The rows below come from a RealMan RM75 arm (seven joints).
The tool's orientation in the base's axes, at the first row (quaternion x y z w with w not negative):
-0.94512, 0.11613, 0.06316, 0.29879
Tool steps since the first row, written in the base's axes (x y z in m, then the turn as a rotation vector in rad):
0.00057, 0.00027, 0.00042, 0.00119, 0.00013, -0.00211
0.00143, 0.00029, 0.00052, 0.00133, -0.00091, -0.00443
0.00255, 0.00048, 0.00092, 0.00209, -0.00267, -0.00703
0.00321, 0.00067, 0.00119, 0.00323, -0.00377, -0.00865
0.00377, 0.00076, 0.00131, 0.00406, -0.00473, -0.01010
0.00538, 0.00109, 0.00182, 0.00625, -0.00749, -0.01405
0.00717, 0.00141, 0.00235, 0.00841, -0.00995, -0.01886
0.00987, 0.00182, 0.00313, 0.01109, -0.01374, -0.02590
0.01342, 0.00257, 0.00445, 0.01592, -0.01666, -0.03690
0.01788, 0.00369, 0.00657, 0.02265, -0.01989, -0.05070
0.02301, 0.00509, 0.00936, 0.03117, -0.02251, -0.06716
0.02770, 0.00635, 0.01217, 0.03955, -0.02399, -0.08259
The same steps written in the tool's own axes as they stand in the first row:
0.00042, -0.00059, -0.00021, 0.00152, 0.00075, 0.00173
0.00123, -0.00088, -0.00033, 0.00229, 0.00282, 0.00301
0.00220, -0.00154, -0.00060, 0.00383, 0.00545, 0.00407
0.00275, -0.00201, -0.00074, 0.00544, 0.00692, 0.00469
0.00325, -0.00229, -0.00081, 0.00668, 0.00827, 0.00527
0.00465, -0.00325, -0.00112, 0.01005, 0.01207, 0.00678
0.00622, -0.00426, -0.00145, 0.01349, 0.01612, 0.00916
0.00860, -0.00571, -0.00198, 0.01809, 0.02231, 0.01255
0.01164, -0.00794, -0.00280, 0.02536, 0.02944, 0.01957
0.01534, -0.01115, -0.00410, 0.03505, 0.03787, 0.02859
0.01951, -0.01511, -0.00581, 0.04685, 0.04681, 0.04003
0.02328, -0.01887, -0.00761, 0.05812, 0.05432, 0.05131

